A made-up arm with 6 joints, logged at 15 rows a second.
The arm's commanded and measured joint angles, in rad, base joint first. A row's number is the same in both.
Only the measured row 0 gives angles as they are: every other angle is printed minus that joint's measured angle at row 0.
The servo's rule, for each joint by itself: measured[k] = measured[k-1] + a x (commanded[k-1-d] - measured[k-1]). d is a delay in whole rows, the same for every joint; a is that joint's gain. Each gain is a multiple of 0.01, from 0.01 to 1. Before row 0 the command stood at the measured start. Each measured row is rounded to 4 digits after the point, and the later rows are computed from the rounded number. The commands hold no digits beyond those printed.
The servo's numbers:
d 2
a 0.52 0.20 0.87 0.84 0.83 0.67
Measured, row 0: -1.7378 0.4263 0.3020 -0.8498 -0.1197 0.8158
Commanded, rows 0 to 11: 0.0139 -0.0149 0.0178 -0.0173 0.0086 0.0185; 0.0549 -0.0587 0.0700 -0.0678 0.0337 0.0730; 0.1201 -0.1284 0.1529 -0.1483 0.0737 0.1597; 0.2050 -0.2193 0.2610 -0.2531 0.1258 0.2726; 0.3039 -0.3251 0.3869 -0.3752 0.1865 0.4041; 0.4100 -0.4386 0.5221 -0.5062 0.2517 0.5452; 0.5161 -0.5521 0.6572 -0.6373 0.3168 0.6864; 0.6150 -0.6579 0.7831 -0.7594 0.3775 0.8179; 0.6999 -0.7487 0.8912 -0.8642 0.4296 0.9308; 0.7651 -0.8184 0.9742 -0.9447 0.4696 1.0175; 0.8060 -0.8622 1.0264 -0.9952 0.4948 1.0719; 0.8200 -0.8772 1.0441 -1.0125 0.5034 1.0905
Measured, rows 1 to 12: 0.0000 0.0000 0.0000 0.0000 0.0000 0.0000; 0.0000 0.0000 0.0000 0.0000 0.0000 0.0000; 0.0072 -0.0030 0.0155 -0.0145 0.0071 0.0124; 0.0320 -0.0141 0.0629 -0.0593 0.0292 0.0530; 0.0778 -0.0370 0.1412 -0.1341 0.0661 0.1245; 0.1439 -0.0735 0.2454 -0.2341 0.1157 0.2237; 0.2271 -0.1238 0.3685 -0.3526 0.1745 0.3446; 0.3222 -0.1868 0.5021 -0.4816 0.2386 0.4790; 0.4230 -0.2599 0.6370 -0.6124 0.3035 0.6180; 0.5228 -0.3395 0.7641 -0.7359 0.3649 0.7519; 0.6149 -0.4213 0.8747 -0.8437 0.4186 0.8718; 0.6930 -0.5007 0.9613 -0.9285 0.4609 0.9694
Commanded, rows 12 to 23: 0.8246 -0.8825 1.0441 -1.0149 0.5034 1.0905; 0.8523 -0.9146 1.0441 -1.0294 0.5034 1.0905; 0.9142 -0.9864 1.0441 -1.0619 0.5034 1.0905; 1.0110 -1.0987 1.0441 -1.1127 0.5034 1.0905; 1.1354 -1.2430 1.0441 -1.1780 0.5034 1.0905; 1.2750 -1.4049 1.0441 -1.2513 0.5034 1.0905; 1.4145 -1.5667 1.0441 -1.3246 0.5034 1.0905; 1.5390 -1.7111 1.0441 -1.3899 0.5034 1.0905; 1.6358 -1.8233 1.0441 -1.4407 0.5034 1.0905; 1.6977 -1.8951 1.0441 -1.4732 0.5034 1.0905; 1.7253 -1.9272 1.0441 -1.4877 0.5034 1.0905; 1.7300 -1.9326 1.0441 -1.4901 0.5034 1.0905
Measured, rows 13 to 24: 0.7518 -0.5730 1.0179 -0.9845 0.4890 1.0381; 0.7873 -0.6338 1.0407 -1.0080 0.5010 1.0732; 0.8067 -0.6835 1.0437 -1.0138 0.5030 1.0848; 0.8304 -0.7297 1.0440 -1.0269 0.5033 1.0886; 0.8740 -0.7810 1.0441 -1.0563 0.5034 1.0899; 0.9452 -0.8445 1.0441 -1.1037 0.5034 1.0903; 1.0441 -0.9242 1.0441 -1.1661 0.5034 1.0904; 1.1642 -1.0203 1.0441 -1.2377 0.5034 1.0905; 1.2944 -1.1296 1.0441 -1.3107 0.5034 1.0905; 1.4216 -1.2459 1.0441 -1.3772 0.5034 1.0905; 1.5330 -1.3614 1.0441 -1.4305 0.5034 1.0905; 1.6186 -1.4681 1.0441 -1.4664 0.5034 1.0905
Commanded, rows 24 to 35: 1.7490 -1.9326 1.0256 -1.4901 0.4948 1.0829; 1.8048 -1.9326 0.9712 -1.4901 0.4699 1.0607; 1.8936 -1.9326 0.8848 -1.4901 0.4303 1.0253; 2.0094 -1.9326 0.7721 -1.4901 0.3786 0.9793; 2.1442 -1.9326 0.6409 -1.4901 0.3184 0.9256; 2.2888 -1.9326 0.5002 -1.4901 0.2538 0.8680; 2.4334 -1.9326 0.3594 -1.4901 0.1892 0.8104; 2.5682 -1.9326 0.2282 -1.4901 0.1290 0.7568; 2.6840 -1.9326 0.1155 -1.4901 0.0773 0.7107; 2.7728 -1.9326 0.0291 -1.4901 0.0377 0.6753; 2.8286 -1.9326 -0.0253 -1.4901 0.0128 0.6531; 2.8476 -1.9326 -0.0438 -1.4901 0.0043 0.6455
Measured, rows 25 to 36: 1.6741 -1.5599 1.0441 -1.4843 0.5034 1.0905; 1.7032 -1.6344 1.0441 -1.4892 0.5034 1.0905; 1.7270 -1.6940 1.0280 -1.4900 0.4963 1.0854; 1.7675 -1.7417 0.9786 -1.4901 0.4744 1.0689; 1.8331 -1.7799 0.8970 -1.4901 0.4378 1.0397; 1.9248 -1.8104 0.7883 -1.4901 0.3887 0.9992; 2.0389 -1.8348 0.6601 -1.4901 0.3304 0.9499; 2.1688 -1.8544 0.5210 -1.4901 0.2668 0.8950; 2.3064 -1.8700 0.3804 -1.4901 0.2024 0.8383; 2.4425 -1.8825 0.2480 -1.4901 0.1415 0.7837; 2.5681 -1.8925 0.1327 -1.4901 0.0882 0.7348; 2.6745 -1.9005 0.0426 -1.4901 0.0463 0.6949
